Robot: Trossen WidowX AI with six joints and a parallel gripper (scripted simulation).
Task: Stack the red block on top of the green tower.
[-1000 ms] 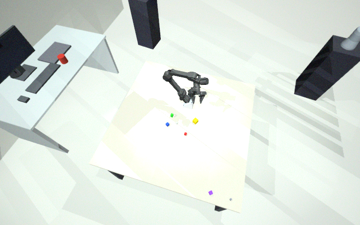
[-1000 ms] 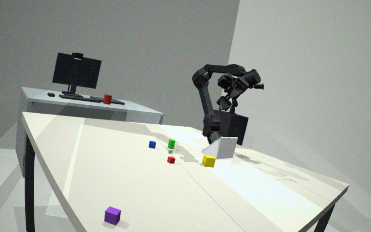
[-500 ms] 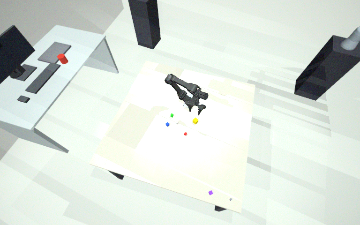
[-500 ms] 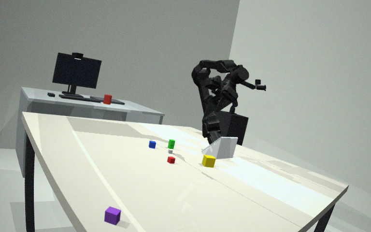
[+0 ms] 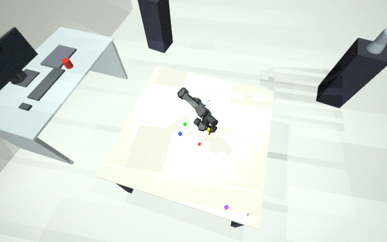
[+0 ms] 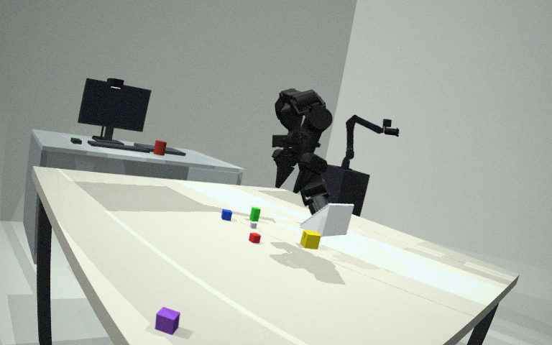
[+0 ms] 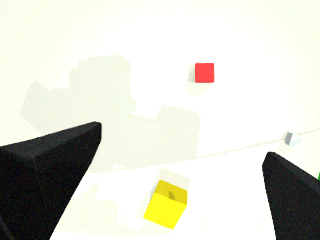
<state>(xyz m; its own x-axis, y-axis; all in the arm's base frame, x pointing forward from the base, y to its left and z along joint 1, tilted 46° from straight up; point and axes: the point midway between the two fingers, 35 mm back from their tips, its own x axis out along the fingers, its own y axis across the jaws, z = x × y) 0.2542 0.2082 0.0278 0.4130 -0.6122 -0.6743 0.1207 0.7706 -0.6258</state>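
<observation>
The red block is 5 cm ahead of my gripper tip, 2 cm to the right of it and 14 cm below it. Also, from my gripper tip: yellow block 11 cm behind, 2 cm to the left, 13 cm below; then purple block 44 cm ahead, 36 cm to the left, 13 cm below; then blue block 3 cm ahead, 21 cm to the right, 13 cm below.
</observation>
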